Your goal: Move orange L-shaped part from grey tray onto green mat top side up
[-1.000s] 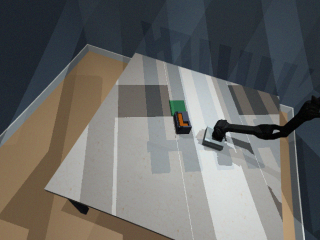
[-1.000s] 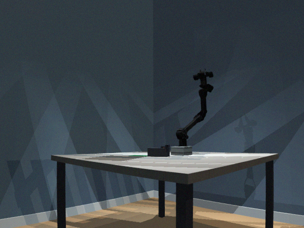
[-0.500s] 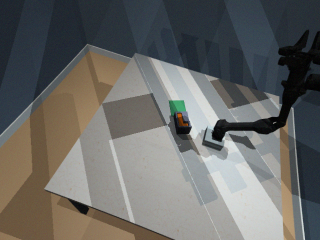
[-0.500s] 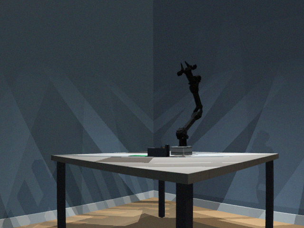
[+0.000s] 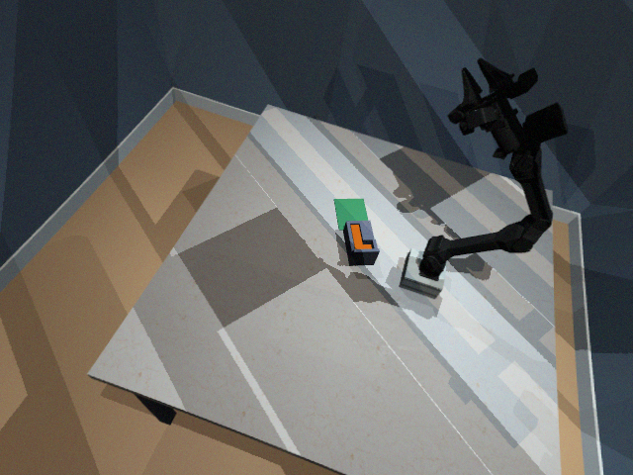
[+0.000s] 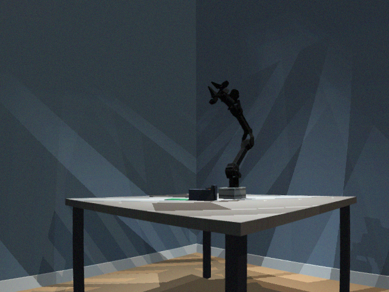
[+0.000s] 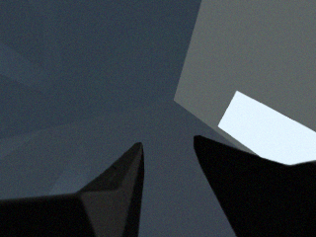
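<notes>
Right now the orange L-shaped part is 90 mm ahead of my gripper tip, 30 mm to the left of it and 700 mm below it. Also, from my gripper tip: green mat (160 mm ahead, 120 mm to the right, 760 mm below).
</notes>
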